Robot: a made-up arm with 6 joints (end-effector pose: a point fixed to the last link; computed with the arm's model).
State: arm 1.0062 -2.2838 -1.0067 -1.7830 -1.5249 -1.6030
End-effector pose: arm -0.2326 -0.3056 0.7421 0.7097 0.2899 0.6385 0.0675
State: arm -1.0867 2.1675 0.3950 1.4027 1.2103 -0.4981
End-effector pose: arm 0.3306 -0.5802 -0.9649 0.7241 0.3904 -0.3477 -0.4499
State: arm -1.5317 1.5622 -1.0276 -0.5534 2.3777 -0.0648
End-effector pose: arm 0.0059 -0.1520 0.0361 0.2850 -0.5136 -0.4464 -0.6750
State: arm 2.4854 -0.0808 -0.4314 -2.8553 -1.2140 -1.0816
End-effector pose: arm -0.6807 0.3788 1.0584 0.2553 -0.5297 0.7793 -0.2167
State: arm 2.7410 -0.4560 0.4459 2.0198 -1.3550 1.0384
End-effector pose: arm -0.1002 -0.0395 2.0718 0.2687 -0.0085 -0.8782 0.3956
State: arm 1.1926 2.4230 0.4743 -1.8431 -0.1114 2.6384
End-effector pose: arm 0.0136 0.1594 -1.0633 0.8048 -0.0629 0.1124 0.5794
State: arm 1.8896 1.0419 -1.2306 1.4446 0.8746 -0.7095
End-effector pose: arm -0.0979 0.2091 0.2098 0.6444 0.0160 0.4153 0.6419
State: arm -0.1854 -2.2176 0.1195 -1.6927 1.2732 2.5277
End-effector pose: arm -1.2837 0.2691 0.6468 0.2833 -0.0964 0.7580 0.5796
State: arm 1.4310 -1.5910 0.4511 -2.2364 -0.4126 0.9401
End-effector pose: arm -0.2609 -1.3212 1.3013 0.2402 -0.9395 -0.1078 -0.2192
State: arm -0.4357 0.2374 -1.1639 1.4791 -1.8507 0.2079
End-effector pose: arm 0.4056 -0.1884 0.4822 0.5944 -0.6186 0.4942 0.1411
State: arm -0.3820 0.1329 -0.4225 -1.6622 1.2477 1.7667
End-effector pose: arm 0.8360 -0.3026 0.8302 0.4664 -0.5113 -0.3984 -0.6020
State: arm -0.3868 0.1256 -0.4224 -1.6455 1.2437 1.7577
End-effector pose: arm 0.8317 -0.3069 0.8366 0.4618 -0.5104 -0.4070 -0.6005
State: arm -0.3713 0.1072 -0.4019 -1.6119 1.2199 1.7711
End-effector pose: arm 0.8386 -0.2979 0.8677 0.4671 -0.5001 -0.4340 -0.5860
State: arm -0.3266 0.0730 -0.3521 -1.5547 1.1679 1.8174
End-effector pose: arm 0.8574 -0.2680 0.9362 0.4837 -0.4773 -0.4858 -0.5497
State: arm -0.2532 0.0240 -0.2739 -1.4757 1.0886 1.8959
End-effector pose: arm 0.8771 -0.2131 1.0440 0.5034 -0.4446 -0.5582 -0.4871
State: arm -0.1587 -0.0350 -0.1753 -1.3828 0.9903 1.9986
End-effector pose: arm 0.8798 -0.1371 1.1828 0.5128 -0.4091 -0.6396 -0.4008
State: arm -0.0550 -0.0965 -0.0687 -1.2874 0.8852 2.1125
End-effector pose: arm 0.8524 -0.0538 1.3339 0.5024 -0.3785 -0.7157 -0.3037
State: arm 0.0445 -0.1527 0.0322 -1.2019 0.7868 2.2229
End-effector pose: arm 0.7974 0.0189 1.4745 0.4737 -0.3574 -0.7760 -0.2139
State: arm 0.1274 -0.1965 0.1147 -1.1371 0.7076 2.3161
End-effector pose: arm 0.7337 0.0696 1.5849 0.4388 -0.3458 -0.8165 -0.1458
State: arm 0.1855 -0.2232 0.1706 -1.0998 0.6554 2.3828
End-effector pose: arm 0.6839 0.0990 1.6549 0.4119 -0.3401 -0.8390 -0.1037
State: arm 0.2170 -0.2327 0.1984 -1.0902 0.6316 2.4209
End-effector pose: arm 0.6607 0.1145 1.6861 0.4006 -0.3367 -0.8480 -0.0845
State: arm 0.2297 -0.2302 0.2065 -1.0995 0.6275 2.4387
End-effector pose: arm 0.6593 0.1234 1.6911 0.4020 -0.3339 -0.8489 -0.0796
